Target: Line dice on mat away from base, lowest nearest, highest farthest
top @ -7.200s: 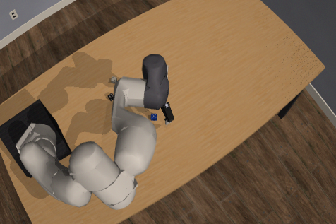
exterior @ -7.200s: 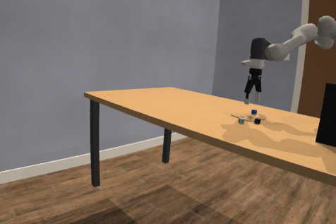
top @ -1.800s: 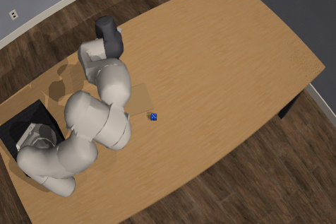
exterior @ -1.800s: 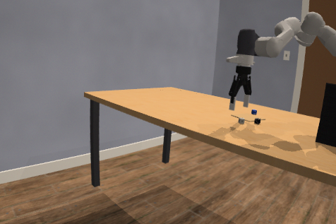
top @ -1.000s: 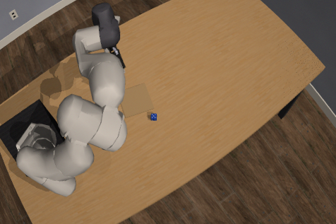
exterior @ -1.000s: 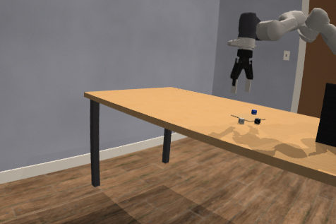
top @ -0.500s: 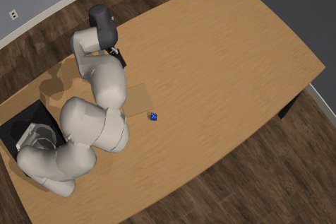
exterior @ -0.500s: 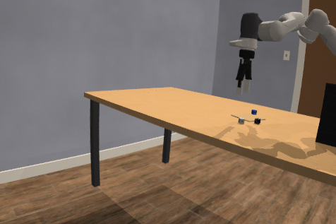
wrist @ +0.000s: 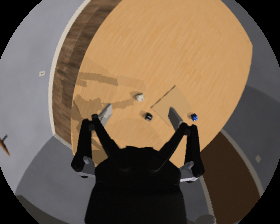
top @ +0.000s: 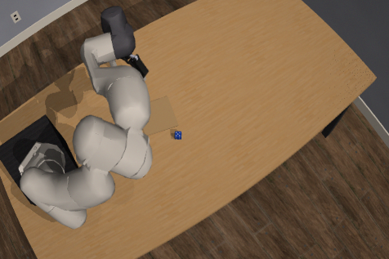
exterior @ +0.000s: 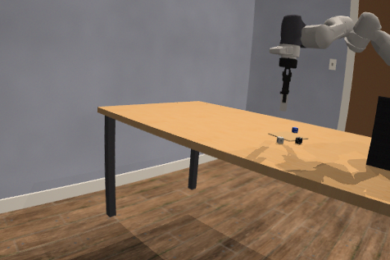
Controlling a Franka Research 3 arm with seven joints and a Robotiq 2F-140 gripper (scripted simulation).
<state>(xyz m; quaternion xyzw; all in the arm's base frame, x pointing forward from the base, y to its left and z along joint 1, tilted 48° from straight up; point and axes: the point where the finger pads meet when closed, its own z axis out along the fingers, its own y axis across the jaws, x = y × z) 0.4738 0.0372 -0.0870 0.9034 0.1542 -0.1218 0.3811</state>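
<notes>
Right now my hand is 14 cm above the white die and 1 cm past it. Also, from my hand: thin tan mat 15 cm to the right, 15 cm below, 1 cm ahead; black die 14 cm below, 7 cm to the right, 7 cm behind; blue die 28 cm to the right, 14 cm below, 2 cm ahead.
</notes>
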